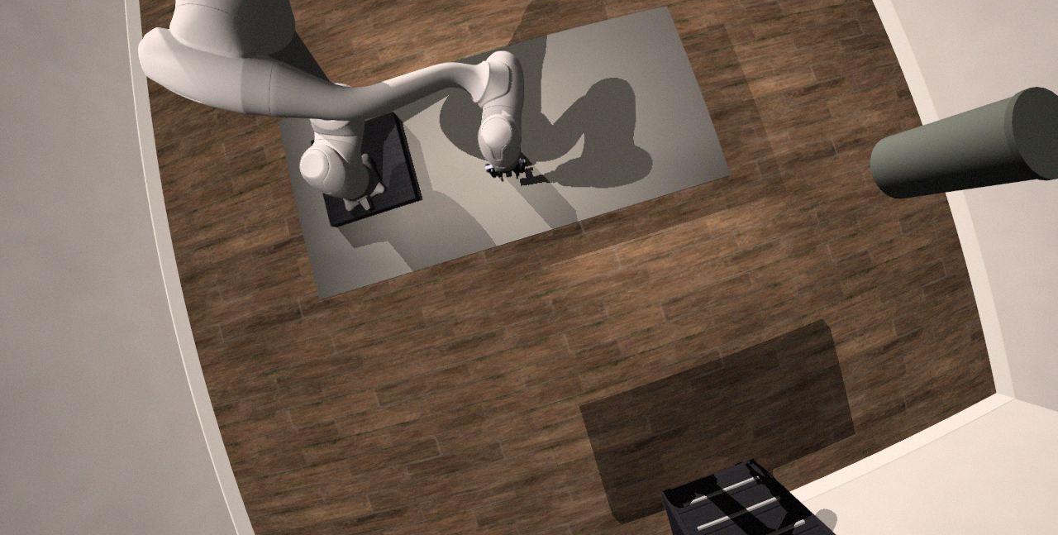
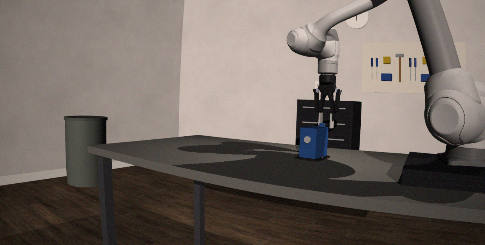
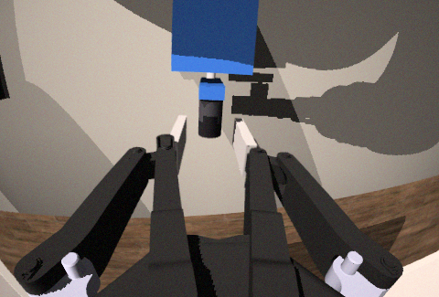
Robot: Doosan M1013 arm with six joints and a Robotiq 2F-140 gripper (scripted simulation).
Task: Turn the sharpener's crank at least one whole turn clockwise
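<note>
Right now the crank is 10 mm ahead of my hand, 20 mm to the left of it and 30 mm below it.
</note>
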